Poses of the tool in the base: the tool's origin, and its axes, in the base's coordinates. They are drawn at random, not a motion.
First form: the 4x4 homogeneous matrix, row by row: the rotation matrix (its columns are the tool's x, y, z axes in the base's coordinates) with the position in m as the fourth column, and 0 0 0 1 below. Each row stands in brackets.
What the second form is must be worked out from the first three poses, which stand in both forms.
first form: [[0.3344 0.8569 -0.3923 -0.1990], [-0.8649 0.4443 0.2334 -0.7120], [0.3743 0.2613 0.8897 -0.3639], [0 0 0 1]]
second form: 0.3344 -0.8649 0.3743 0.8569 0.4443 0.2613 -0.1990 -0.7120 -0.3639
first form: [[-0.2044 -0.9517 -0.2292 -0.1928], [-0.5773 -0.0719 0.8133 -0.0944], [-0.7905 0.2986 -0.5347 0.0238], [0 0 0 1]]
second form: -0.2044 -0.5773 -0.7905 -0.9517 -0.0719 0.2986 -0.1928 -0.0944 0.0238
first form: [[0.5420 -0.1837 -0.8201 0.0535], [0.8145 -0.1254 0.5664 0.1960], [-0.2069 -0.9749 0.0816 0.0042], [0 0 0 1]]
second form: 0.5420 0.8145 -0.2069 -0.1837 -0.1254 -0.9749 0.0535 0.1960 0.0042
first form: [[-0.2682 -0.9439 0.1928 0.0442], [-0.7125 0.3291 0.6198 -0.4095], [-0.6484 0.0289 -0.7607 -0.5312], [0 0 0 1]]
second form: -0.2682 -0.7125 -0.6484 -0.9439 0.3291 0.0289 0.0442 -0.4095 -0.5312
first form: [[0.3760 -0.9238 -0.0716 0.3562], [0.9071 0.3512 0.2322 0.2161], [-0.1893 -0.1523 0.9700 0.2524], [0 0 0 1]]
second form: 0.3760 0.9071 -0.1893 -0.9238 0.3512 -0.1523 0.3562 0.2161 0.2524
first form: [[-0.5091 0.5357 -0.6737 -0.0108], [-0.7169 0.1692 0.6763 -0.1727], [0.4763 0.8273 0.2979 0.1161], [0 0 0 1]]
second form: -0.5091 -0.7169 0.4763 0.5357 0.1692 0.8273 -0.0108 -0.1727 0.1161
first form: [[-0.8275 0.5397 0.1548 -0.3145], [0.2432 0.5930 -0.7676 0.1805], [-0.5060 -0.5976 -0.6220 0.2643], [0 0 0 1]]
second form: -0.8275 0.2432 -0.5060 0.5397 0.5930 -0.5976 -0.3145 0.1805 0.2643
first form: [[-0.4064 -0.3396 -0.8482 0.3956], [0.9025 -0.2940 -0.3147 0.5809], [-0.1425 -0.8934 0.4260 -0.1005], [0 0 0 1]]
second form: -0.4064 0.9025 -0.1425 -0.3396 -0.2940 -0.8934 0.3956 0.5809 -0.1005
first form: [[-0.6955 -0.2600 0.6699 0.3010], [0.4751 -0.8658 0.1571 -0.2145], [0.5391 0.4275 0.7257 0.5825], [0 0 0 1]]
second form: -0.6955 0.4751 0.5391 -0.2600 -0.8658 0.4275 0.3010 -0.2145 0.5825
